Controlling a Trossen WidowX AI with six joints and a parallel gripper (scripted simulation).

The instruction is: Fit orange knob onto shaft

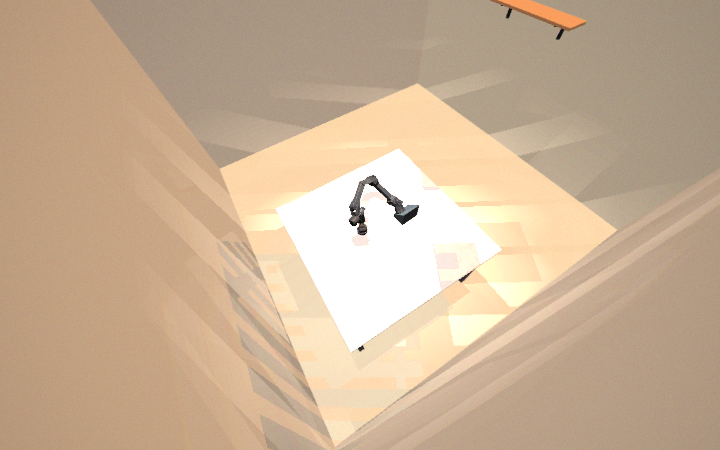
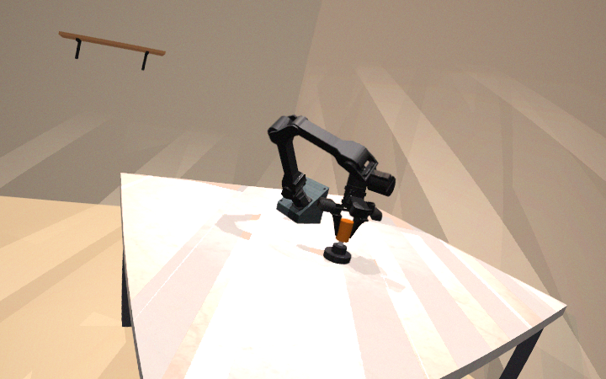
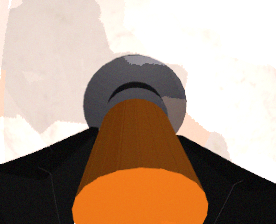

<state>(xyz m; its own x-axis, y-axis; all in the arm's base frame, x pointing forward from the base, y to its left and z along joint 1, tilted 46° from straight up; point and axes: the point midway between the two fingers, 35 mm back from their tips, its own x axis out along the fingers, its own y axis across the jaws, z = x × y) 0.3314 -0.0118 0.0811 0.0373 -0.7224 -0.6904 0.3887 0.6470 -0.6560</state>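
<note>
My gripper tip is now 30 mm below the orange knob. Also, from my gripper tip: round pedestal: 40 mm below.
</note>
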